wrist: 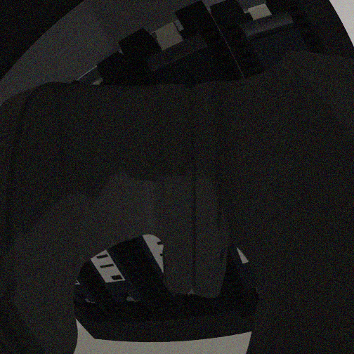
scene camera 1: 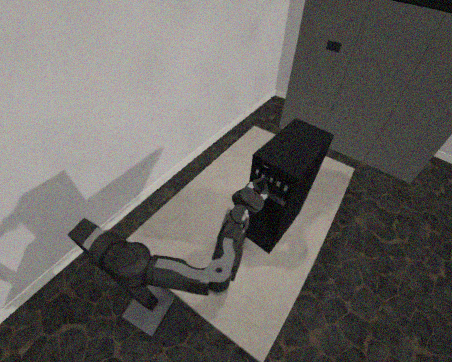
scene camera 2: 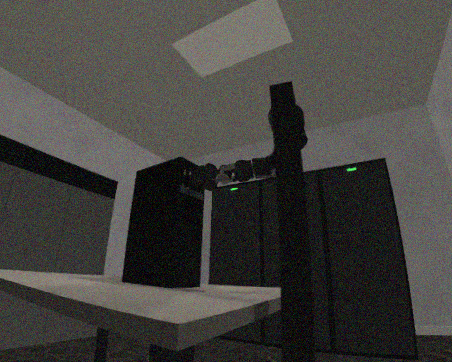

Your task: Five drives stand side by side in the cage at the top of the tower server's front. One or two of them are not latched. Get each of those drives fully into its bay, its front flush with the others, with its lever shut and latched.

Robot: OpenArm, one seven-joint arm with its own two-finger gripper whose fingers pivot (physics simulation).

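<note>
The black tower server (scene camera 1: 295,142) (scene camera 2: 157,225) stands upright with the drive cage at the top of its front. Several drives (scene camera 1: 278,184) show there as a row of small pale marks, partly behind the gripper. In the wrist view, dark drive fronts with pale patches (wrist: 167,36) show above the gripper body, and a pale label (wrist: 107,267) shows left of the fingers. My gripper (scene camera 1: 263,184) (wrist: 202,192) is shut, its fingers together with nothing between them, close in front of the cage. Whether the fingertips touch a drive, and which levers are unlatched, I cannot tell; the pictures are dark.
A ledge (scene camera 1: 276,199) juts out below the drives. The server stands on a pale table (scene camera 1: 265,305) (scene camera 2: 125,302). The arm (scene camera 1: 220,267) reaches over it from its post (scene camera 2: 295,240). A white wall (scene camera 1: 125,90) runs along one side; dark cabinets (scene camera 2: 360,250) stand behind.
</note>
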